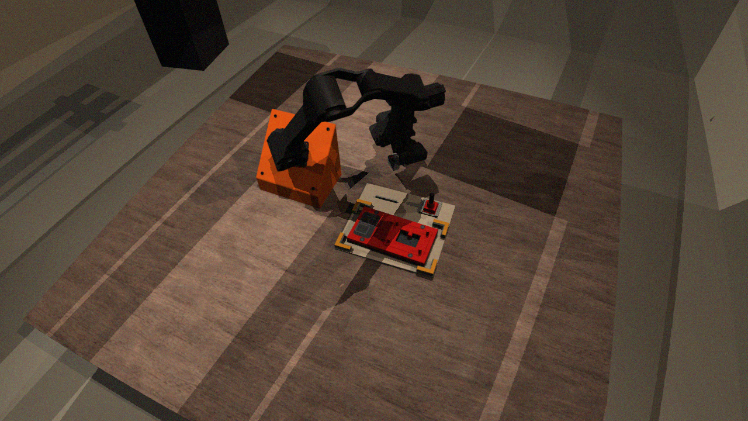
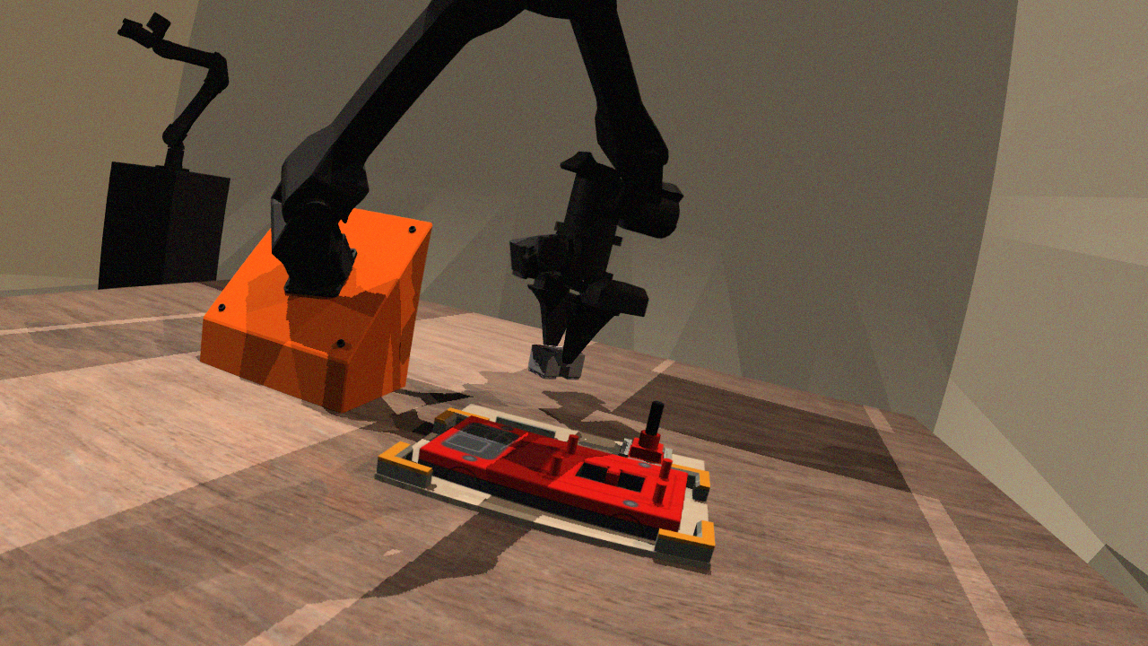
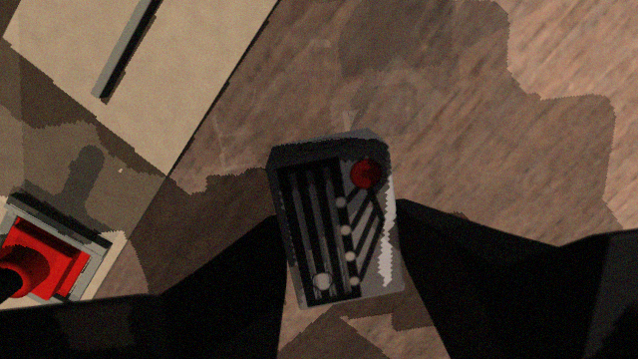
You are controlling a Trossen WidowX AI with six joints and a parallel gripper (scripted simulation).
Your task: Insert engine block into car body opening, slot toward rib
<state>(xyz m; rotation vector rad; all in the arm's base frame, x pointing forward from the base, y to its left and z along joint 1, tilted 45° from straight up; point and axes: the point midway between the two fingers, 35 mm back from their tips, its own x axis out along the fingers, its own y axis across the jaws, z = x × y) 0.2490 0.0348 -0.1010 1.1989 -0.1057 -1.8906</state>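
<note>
My gripper tip is 110 mm short of the black peg, 100 mm to the left of it and 30 mm above it. Also, from my gripper tip: engine block (10 mm below).
</note>
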